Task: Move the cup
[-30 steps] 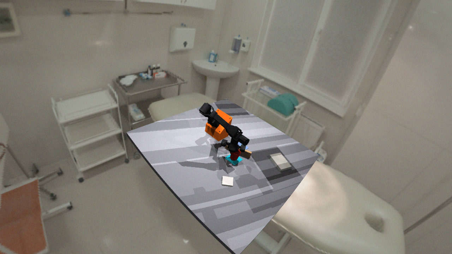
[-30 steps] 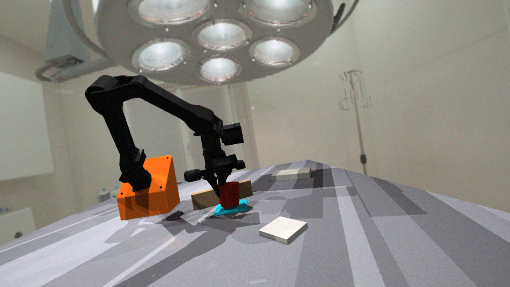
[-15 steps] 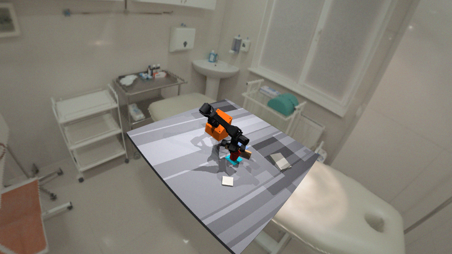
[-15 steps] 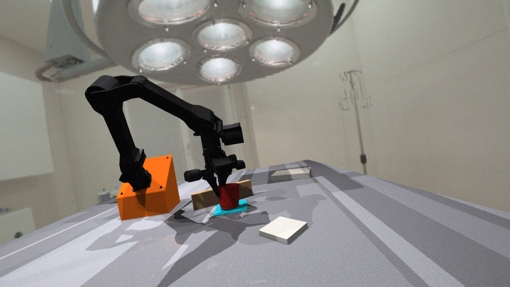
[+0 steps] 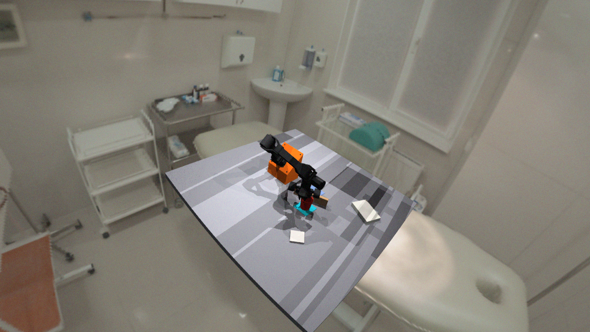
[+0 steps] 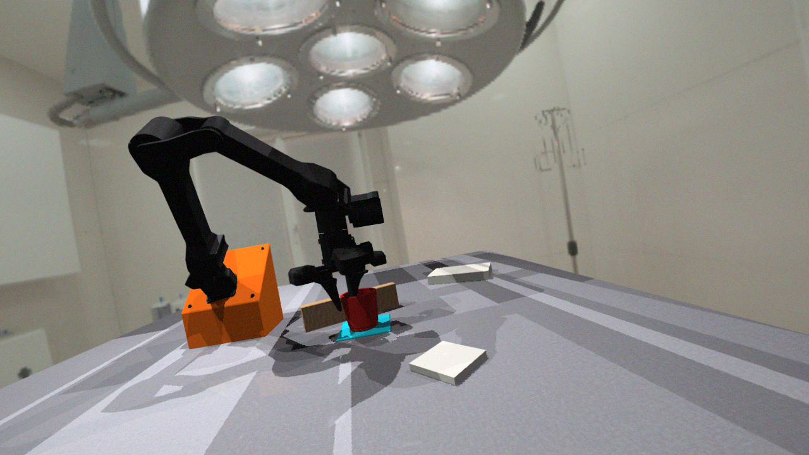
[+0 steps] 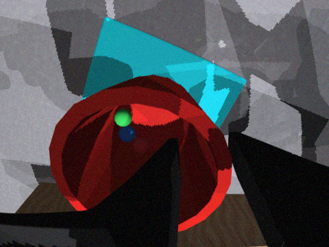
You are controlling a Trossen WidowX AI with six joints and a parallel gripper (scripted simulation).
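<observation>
Now: gripper tip 3 cm short of the dark red cup, 1 cm to the right of it and 1 cm above it. The rest, counted from my gripper tip: cyan pad (6 cm below, 3 cm ahead, 1 cm to the left); green marble (5 cm ahead, 3 cm below, 1 cm to the left); blue marble (4 cm ahead, 3 cm below, 2 cm to the left).
</observation>
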